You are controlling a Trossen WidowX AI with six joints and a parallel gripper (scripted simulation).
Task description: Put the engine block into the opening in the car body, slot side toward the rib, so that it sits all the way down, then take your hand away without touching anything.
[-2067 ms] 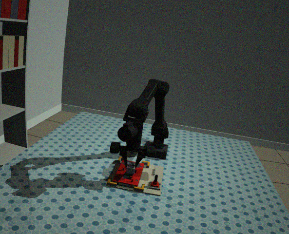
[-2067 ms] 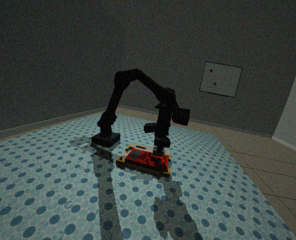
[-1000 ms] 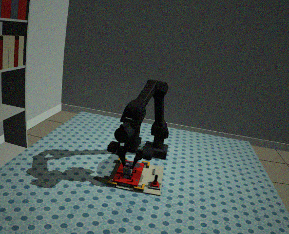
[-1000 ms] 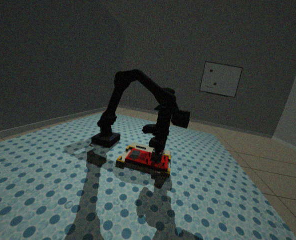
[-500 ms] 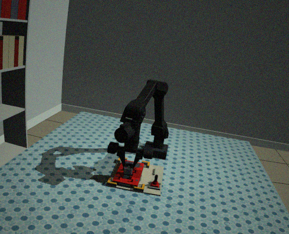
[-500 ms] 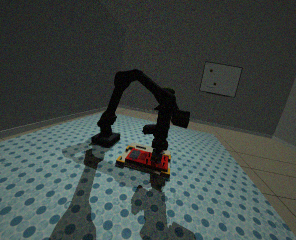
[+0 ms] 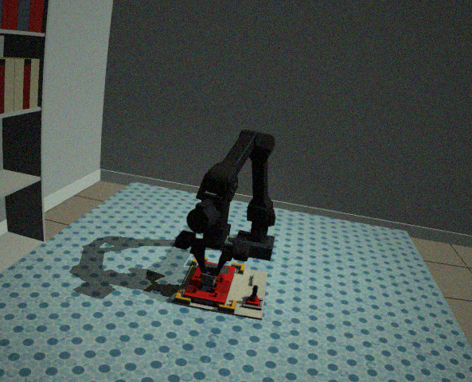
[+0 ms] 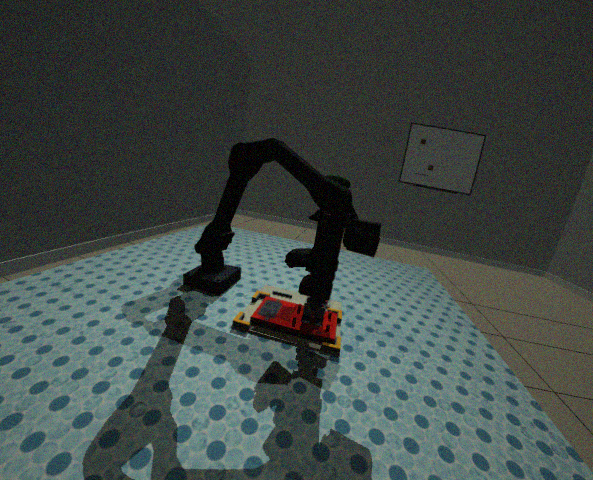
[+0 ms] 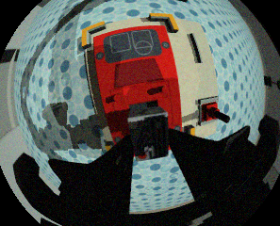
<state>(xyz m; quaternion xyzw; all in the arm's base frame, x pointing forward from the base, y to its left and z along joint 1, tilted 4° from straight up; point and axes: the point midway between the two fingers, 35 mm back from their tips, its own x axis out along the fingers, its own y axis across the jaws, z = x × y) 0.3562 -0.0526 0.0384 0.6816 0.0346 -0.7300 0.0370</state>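
My gripper tip is 50 mm past the cream base plate, 20 mm to the right of it and 50 mm above it. From my gripper tip the other things lie so: engine block (10 mm below); then dark upright post (120 mm to the left, 30 mm below).
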